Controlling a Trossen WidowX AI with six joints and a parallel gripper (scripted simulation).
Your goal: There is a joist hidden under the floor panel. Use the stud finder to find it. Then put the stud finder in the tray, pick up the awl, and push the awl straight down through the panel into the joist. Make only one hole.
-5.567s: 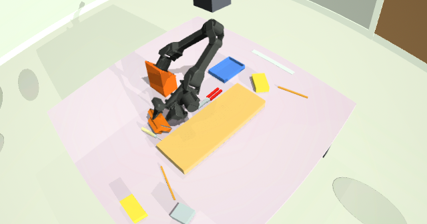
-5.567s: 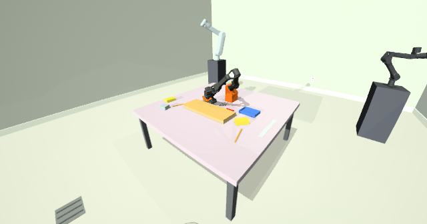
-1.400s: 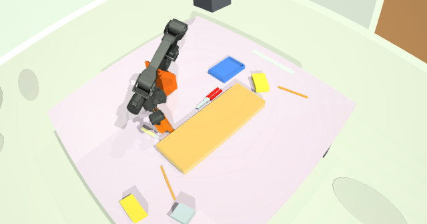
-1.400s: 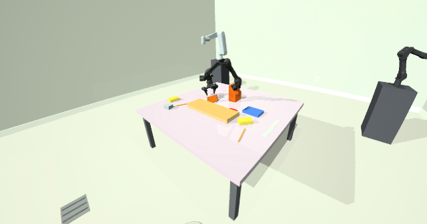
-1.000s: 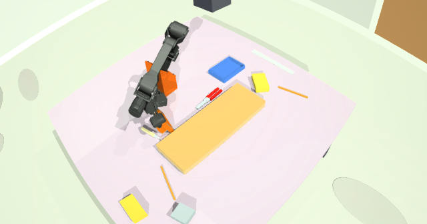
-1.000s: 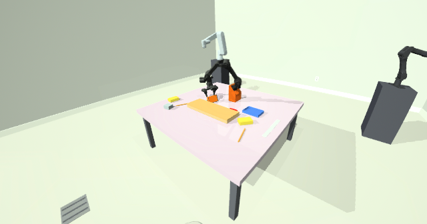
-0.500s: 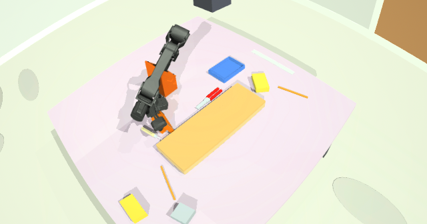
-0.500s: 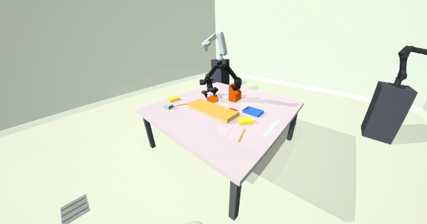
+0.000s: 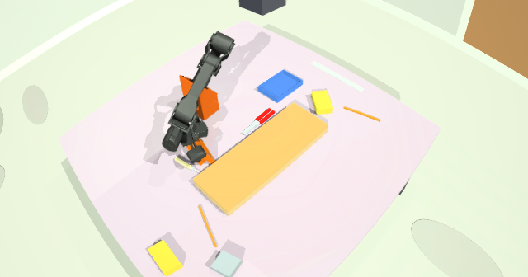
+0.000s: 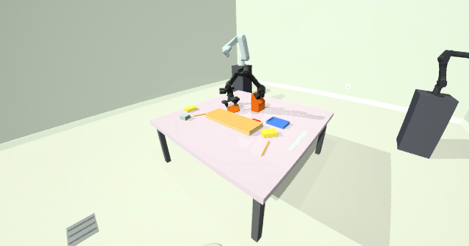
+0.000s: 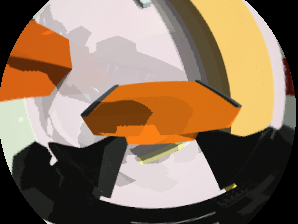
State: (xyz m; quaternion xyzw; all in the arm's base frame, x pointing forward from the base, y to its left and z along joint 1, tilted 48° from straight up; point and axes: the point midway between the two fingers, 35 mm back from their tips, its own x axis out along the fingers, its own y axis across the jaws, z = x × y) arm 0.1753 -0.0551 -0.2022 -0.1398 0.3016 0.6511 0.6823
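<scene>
My gripper tip is now 20 mm short of the awl, 40 mm to the left of it and 20 mm above it. The rest, counted from my gripper tip: blue tray 40 mm behind, 510 mm to the left, 10 mm below; grey block 410 mm ahead, 220 mm to the right, 10 mm below; orange stud finder 10 mm behind, 10 mm to the left.
</scene>
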